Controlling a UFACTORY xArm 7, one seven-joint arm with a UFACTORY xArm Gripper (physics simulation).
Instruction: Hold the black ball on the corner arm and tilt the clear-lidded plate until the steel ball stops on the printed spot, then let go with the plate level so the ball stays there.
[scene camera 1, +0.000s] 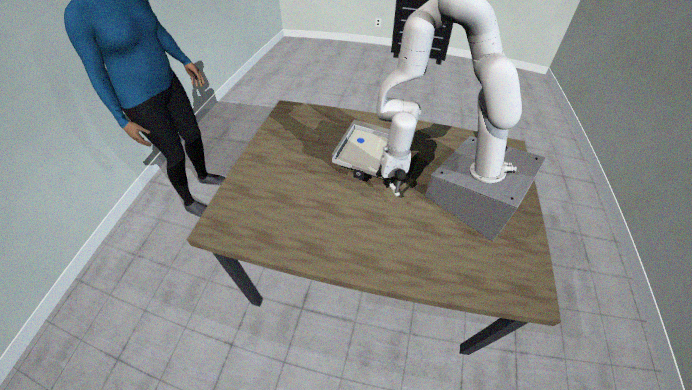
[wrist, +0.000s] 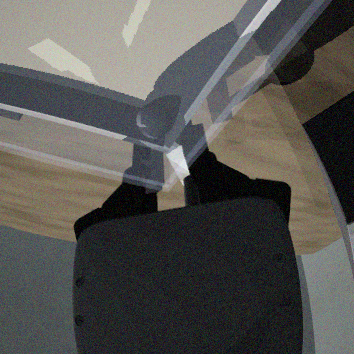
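The clear-lidded plate (scene camera 1: 370, 153) (wrist: 65, 30) is a shallow pale tray with see-through walls, standing over the table's far half. Its tilt is hard to judge. The printed blue spot (scene camera 1: 360, 140) lies toward its far left part. The steel ball (wrist: 159, 116) shows as a dark round shape with a small highlight, inside the plate's corner nearest my gripper, well away from the spot. My gripper (scene camera 1: 396, 186) (wrist: 171, 150) is shut at that corner on the black ball of the corner arm; the held ball itself is mostly hidden by the fingers and the plate's edge.
A dark round knob (scene camera 1: 359, 175) (wrist: 295, 62) is beside the plate's near edge. The wooden table (scene camera 1: 350, 235) carries the grey robot base block (scene camera 1: 462, 202) at the right. A person in a blue top (scene camera 1: 132, 65) stands beyond the table's left edge.
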